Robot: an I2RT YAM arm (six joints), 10 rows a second.
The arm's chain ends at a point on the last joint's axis. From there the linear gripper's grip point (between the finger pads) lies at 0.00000 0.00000 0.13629 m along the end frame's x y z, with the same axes.
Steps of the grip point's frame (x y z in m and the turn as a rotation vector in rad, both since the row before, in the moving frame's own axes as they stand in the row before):
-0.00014, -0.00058, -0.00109, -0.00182, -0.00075, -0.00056
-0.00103, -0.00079, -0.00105, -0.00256, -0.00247, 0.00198
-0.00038, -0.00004, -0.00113, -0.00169, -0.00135, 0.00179
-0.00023, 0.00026, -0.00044, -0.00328, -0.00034, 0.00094
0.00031, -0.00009, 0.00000, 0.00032, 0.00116, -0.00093
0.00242, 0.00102, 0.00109, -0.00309, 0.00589, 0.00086
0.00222, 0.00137, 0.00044, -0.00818, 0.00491, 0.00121
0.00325, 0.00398, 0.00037, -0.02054, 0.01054, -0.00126
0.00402, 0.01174, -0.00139, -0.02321, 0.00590, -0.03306
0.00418, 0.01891, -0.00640, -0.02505, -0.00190, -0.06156
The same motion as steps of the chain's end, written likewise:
-0.00004, -0.00083, -0.00109, -0.00182, -0.00075, -0.00056
-0.00069, -0.00114, -0.00105, -0.00256, -0.00247, 0.00198
-0.00020, -0.00027, -0.00113, -0.00169, -0.00135, 0.00179
-0.00018, -0.00019, -0.00044, -0.00328, -0.00034, 0.00094
0.00015, -0.00005, 0.00000, 0.00032, 0.00116, -0.00093
0.00162, 0.00060, 0.00109, -0.00309, 0.00589, 0.00086
0.00155, 0.00025, 0.00045, -0.00818, 0.00491, 0.00121
0.00181, 0.00118, 0.00041, -0.02054, 0.01054, -0.00126
0.00316, 0.00859, -0.00135, -0.02321, 0.00590, -0.03306
0.00433, 0.01549, -0.00636, -0.02505, -0.00190, -0.06156

